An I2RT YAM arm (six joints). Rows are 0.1 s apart.
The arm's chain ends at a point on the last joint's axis. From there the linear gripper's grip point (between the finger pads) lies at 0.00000 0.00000 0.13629 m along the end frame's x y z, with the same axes.
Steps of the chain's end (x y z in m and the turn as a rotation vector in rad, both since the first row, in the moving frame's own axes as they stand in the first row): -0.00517, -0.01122, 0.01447, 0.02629, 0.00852, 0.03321; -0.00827, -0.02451, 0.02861, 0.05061, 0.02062, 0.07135; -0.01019, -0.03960, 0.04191, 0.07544, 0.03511, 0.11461; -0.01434, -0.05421, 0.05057, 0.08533, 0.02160, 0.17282; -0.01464, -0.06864, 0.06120, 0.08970, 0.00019, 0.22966; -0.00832, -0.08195, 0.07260, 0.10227, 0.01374, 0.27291
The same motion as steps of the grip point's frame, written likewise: -0.00395, -0.01478, 0.01442, 0.02629, 0.00852, 0.03321; -0.00522, -0.03130, 0.02841, 0.05061, 0.02062, 0.07135; -0.00483, -0.04957, 0.04144, 0.07544, 0.03511, 0.11461; -0.01041, -0.06551, 0.05004, 0.08533, 0.02160, 0.17282; -0.01322, -0.08074, 0.06065, 0.08970, 0.00019, 0.22966; -0.00459, -0.09544, 0.07188, 0.10227, 0.01374, 0.27291
